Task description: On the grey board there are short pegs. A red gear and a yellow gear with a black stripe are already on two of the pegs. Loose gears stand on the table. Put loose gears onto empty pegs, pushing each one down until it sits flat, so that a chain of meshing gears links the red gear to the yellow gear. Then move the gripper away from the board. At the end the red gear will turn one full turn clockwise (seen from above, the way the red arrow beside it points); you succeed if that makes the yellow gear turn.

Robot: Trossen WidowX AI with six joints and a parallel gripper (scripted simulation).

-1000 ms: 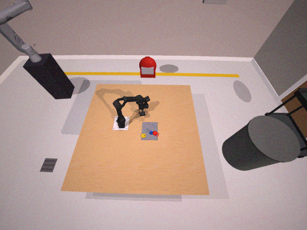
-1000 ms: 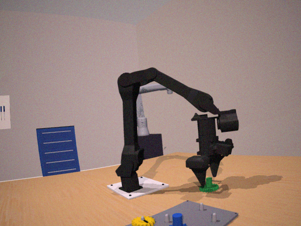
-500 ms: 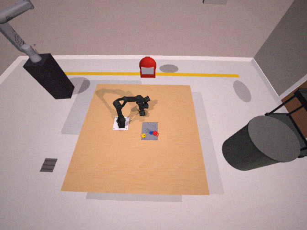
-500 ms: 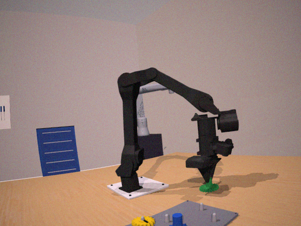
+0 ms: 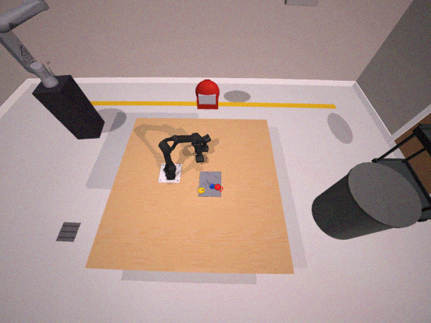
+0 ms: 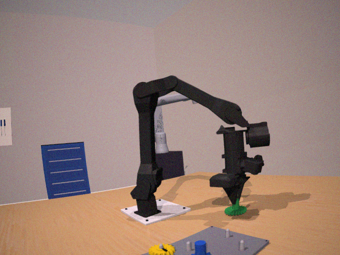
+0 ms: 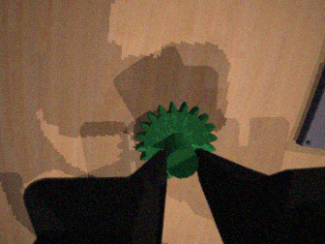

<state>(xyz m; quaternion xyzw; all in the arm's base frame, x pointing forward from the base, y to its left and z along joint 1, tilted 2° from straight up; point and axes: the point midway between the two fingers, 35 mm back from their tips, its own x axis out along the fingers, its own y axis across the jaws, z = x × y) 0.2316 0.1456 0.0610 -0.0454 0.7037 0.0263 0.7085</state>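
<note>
The blue gear is 9 cm ahead of my gripper tip, 26 cm to the right of it and 1 cm below it. The rest, counted from my gripper tip: green gear (1 cm below); then yellow gear (1 cm ahead, 28 cm to the right, 2 cm below); then red gear (13 cm ahead, 27 cm to the right, 2 cm below).
</note>
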